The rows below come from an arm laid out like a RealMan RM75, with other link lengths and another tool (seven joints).
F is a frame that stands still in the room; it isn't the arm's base.
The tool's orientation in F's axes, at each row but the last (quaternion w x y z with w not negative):
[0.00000 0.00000 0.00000 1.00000]
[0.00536 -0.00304 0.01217 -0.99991]
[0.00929 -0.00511 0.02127 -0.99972]
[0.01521 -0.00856 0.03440 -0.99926]
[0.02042 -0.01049 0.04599 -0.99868]
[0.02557 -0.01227 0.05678 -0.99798]
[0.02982 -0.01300 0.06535 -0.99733]
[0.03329 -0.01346 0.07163 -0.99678]
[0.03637 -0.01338 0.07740 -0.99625]
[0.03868 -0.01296 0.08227 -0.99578]
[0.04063 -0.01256 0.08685 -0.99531]
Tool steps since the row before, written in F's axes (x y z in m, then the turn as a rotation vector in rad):
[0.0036 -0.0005 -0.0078 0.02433 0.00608 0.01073]
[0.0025 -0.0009 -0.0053 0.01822 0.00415 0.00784]
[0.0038 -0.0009 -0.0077 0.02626 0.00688 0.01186]
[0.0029 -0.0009 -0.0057 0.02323 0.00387 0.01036]
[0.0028 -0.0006 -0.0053 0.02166 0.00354 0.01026]
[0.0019 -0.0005 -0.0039 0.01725 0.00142 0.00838]
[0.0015 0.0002 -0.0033 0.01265 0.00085 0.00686]
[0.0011 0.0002 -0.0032 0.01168 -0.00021 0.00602]
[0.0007 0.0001 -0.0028 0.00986 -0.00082 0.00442]
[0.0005 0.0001 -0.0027 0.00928 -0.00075 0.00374]
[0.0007 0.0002 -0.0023 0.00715 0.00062 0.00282]
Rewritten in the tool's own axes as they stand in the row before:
[-0.0036 0.0005 -0.0078 -0.02433 -0.00608 0.01073]
[-0.0025 0.0011 -0.0053 -0.01822 -0.00415 0.00785]
[-0.0039 0.0013 -0.0076 -0.02627 -0.00690 0.01184]
[-0.0030 0.0014 -0.0056 -0.02317 -0.00388 0.01049]
[-0.0029 0.0012 -0.0052 -0.02159 -0.00361 0.01039]
[-0.0020 0.0010 -0.0038 -0.01712 -0.00151 0.00864]
[-0.0016 0.0003 -0.0033 -0.01252 -0.00101 0.00707]
[-0.0012 0.0003 -0.0032 -0.01150 0.00009 0.00635]
[-0.0008 0.0004 -0.0028 -0.00968 0.00082 0.00481]
[-0.0006 0.0004 -0.0027 -0.00912 0.00082 0.00411]
[-0.0008 0.0003 -0.0023 -0.00713 -0.00054 0.00290]

